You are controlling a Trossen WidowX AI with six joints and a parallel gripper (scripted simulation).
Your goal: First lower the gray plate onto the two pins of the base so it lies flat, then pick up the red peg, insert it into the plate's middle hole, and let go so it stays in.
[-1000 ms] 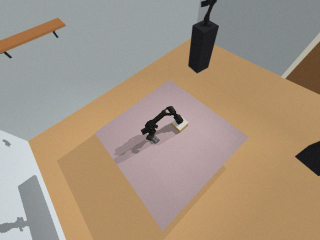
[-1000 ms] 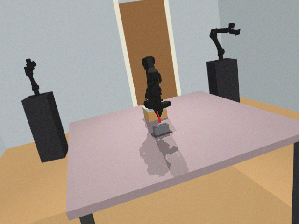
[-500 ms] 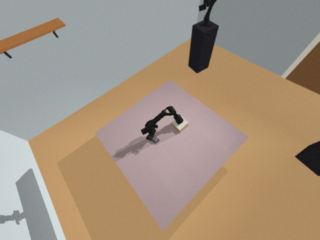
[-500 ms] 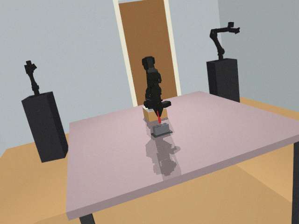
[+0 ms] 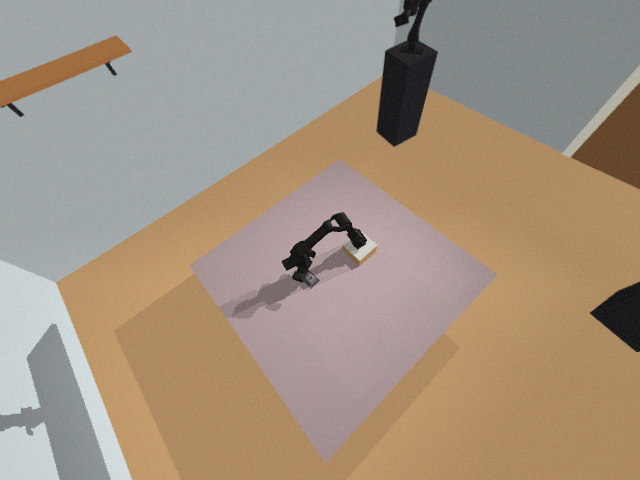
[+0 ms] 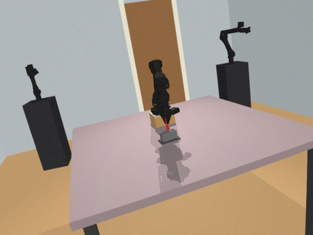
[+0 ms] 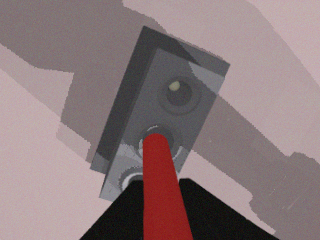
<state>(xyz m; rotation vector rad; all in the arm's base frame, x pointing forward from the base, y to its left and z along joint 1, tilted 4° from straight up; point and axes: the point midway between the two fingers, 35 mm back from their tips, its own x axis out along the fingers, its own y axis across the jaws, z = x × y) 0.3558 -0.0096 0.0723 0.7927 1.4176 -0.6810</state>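
The gray plate lies 6 cm below my gripper tip. Round my gripper tip: dark base (10 cm below); red peg (right at my gripper tip).
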